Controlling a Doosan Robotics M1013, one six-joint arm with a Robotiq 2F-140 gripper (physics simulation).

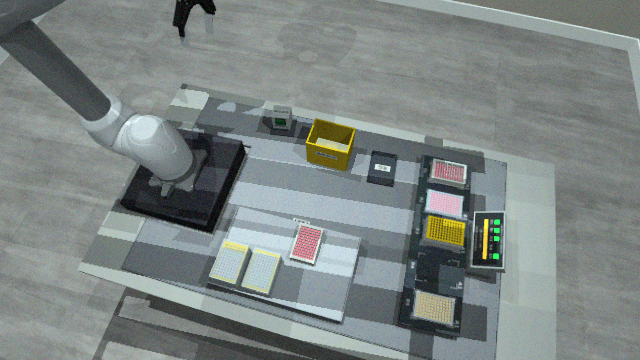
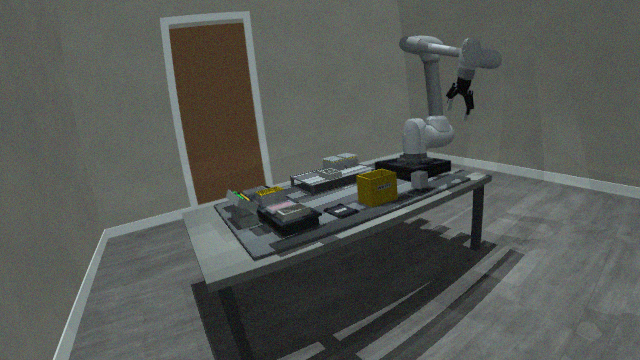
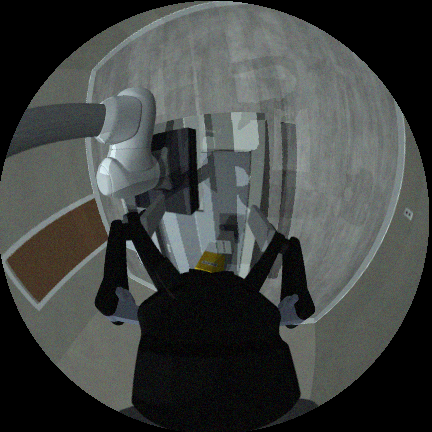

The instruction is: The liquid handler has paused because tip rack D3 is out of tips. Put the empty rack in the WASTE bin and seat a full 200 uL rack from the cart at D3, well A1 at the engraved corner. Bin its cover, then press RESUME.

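Where they show: gripper, fingertip midpoint: (image 1: 198, 39) (image 2: 456, 115) (image 3: 207, 208); arm's base at its link origin: (image 1: 178, 168) (image 2: 415, 160) (image 3: 155, 169).
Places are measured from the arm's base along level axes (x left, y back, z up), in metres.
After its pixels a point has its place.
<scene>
My gripper (image 1: 195, 31) @[x 0.363, y -0.042, z 0.312 m] (image 2: 458, 112) @[x 0.363, y -0.042, z 0.312 m] (image 3: 207, 208) @[x 0.363, y -0.042, z 0.312 m] is open and empty, high above the base end of the table. A yellow rack (image 1: 445, 231) @[x -0.086, y -0.991, z 0.055 m] (image 2: 269, 191) @[x -0.065, y -1.000, z 0.055 m] with dark holes sits in the middle of the dark deck strip. The yellow WASTE bin (image 1: 327, 156) @[x 0.148, y -0.549, z 0.020 m] (image 2: 377, 189) @[x 0.263, y -0.601, z 0.018 m] (image 3: 210, 262) @[x 0.223, y -0.468, z 0.019 m] stands upright; a pale surface shows inside it. On the cart (image 1: 325, 300) @[x -0.369, y -0.638, z -0.001 m] stand two pale racks with yellow edges, the left one (image 1: 230, 262) @[x -0.324, y -0.323, z 0.069 m] beside the right one (image 1: 261, 271) @[x -0.332, y -0.427, z 0.069 m], and a red rack (image 1: 306, 243) @[x -0.201, y -0.542, z 0.021 m]. The panel (image 1: 488, 240) @[x -0.094, y -1.132, z 0.062 m] shows a yellow bar and green marks; its lettering is unreadable.
The deck strip also holds a red rack (image 1: 448, 172) @[x 0.166, y -1.004, z 0.017 m], a pink plate (image 1: 444, 202) @[x 0.046, y -0.997, z 0.004 m] and a tan rack (image 1: 434, 307) @[x -0.329, y -0.981, z 0.008 m]. A black labelled pad (image 1: 383, 175) @[x 0.147, y -0.772, z -0.054 m] lies between bin and deck. A small grey device (image 1: 282, 117) @[x 0.278, y -0.345, z 0.042 m] (image 2: 419, 179) @[x 0.331, y -0.367, z 0.019 m] stands beside the bin. The arm stands on a black base (image 1: 227, 175) @[x 0.003, y -0.197, z 0.009 m].
</scene>
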